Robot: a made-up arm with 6 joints.
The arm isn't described. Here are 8 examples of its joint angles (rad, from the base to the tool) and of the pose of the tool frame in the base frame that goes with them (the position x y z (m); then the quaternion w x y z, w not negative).
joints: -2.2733 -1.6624 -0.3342 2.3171 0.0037 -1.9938
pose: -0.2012 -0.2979 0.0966 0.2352 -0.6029 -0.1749 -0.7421
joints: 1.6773 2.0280 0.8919 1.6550 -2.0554 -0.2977
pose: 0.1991 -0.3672 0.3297 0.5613 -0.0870 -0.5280 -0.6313
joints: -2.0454 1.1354 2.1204 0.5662 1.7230 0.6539
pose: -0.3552 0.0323 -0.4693 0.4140 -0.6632 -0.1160 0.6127
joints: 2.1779 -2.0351 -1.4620 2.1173 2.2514 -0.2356
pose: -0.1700 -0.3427 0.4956 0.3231 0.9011 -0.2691 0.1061
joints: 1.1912 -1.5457 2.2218 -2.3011 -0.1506 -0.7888
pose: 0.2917 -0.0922 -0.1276 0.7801 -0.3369 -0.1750 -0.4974
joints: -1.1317 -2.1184 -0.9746 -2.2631 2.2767 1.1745
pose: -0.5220 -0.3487 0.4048 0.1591 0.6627 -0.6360 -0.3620
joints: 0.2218 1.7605 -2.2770 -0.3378 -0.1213 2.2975
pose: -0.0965 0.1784 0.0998 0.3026 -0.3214 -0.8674 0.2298
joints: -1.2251 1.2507 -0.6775 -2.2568 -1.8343 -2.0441
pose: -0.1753 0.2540 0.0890 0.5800 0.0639 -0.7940 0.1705
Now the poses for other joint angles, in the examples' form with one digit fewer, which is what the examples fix.
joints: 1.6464 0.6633 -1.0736 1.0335 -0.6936 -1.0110
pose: 0.095 -0.048 -0.101 0.463 -0.547 -0.621 0.318
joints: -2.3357 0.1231 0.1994 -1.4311 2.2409 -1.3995
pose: -0.520 -0.382 0.108 0.217 -0.151 -0.272 -0.925
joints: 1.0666 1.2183 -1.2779 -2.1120 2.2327 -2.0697
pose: -0.278 0.271 -0.115 0.781 -0.182 0.029 0.596
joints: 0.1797 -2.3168 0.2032 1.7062 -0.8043 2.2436
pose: 0.113 -0.039 0.372 0.728 0.546 0.174 -0.376
